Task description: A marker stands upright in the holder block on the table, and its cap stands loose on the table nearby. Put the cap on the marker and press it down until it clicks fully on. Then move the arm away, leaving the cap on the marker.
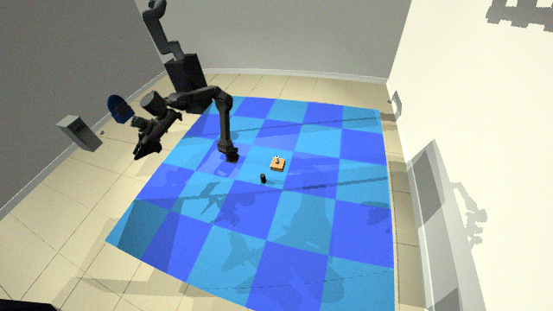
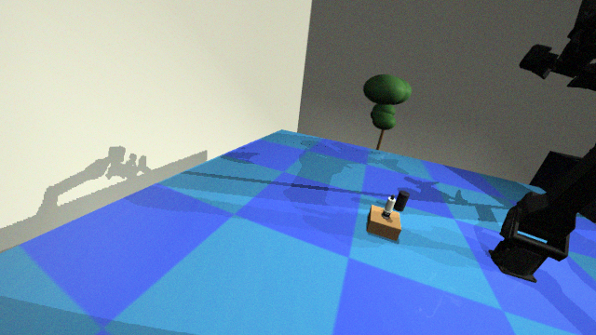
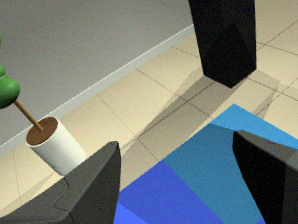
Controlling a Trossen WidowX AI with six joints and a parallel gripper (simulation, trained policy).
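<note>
The black cap is 35 cm ahead of my gripper tip, 26 cm to the left of it and 37 cm below it. The rest, counted from my gripper tip: holder block 39 cm ahead, 36 cm to the left, 38 cm below.
</note>
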